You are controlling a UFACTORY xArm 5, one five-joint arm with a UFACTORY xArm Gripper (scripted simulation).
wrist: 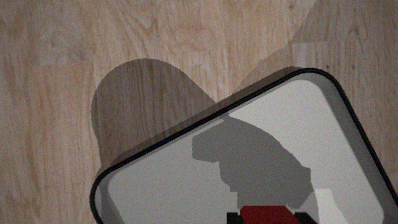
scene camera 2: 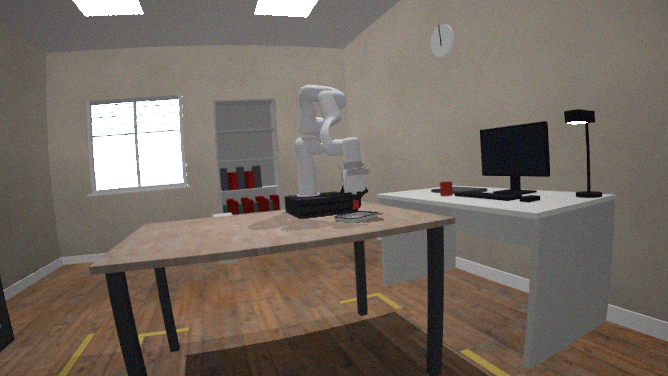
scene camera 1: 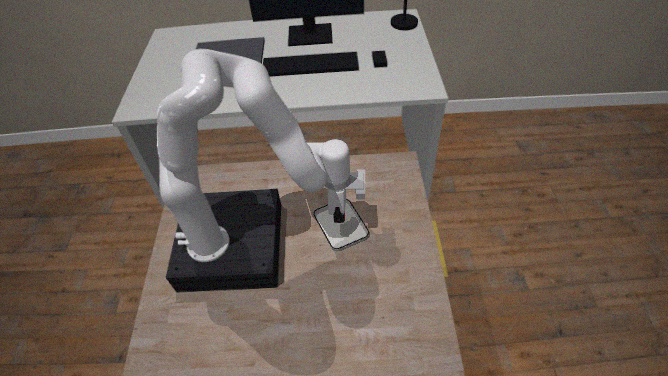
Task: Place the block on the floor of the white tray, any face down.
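There's a white tray (scene camera 1: 339, 234) here, and you can see the white tray (wrist: 297, 142) as well.
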